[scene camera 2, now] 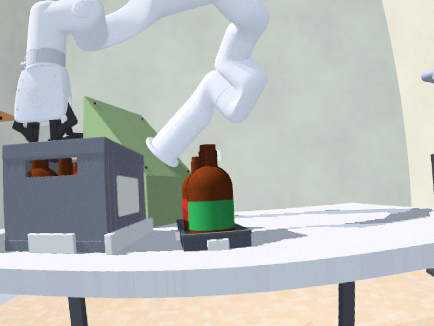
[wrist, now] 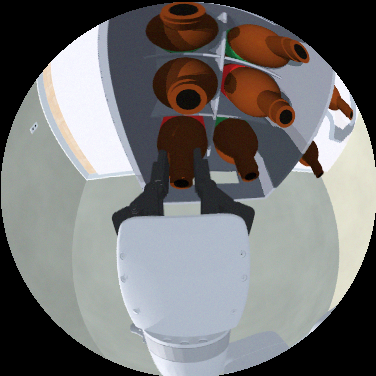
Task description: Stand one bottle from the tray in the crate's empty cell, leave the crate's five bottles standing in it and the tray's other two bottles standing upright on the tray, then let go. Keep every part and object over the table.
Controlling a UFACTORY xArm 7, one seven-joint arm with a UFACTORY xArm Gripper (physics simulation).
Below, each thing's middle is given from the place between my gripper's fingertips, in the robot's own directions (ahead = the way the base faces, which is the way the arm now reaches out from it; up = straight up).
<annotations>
My hand is 130 mm to the right of the low strip (scene camera 2: 115,241), 130 mm above it and 100 mm past it.
</annotations>
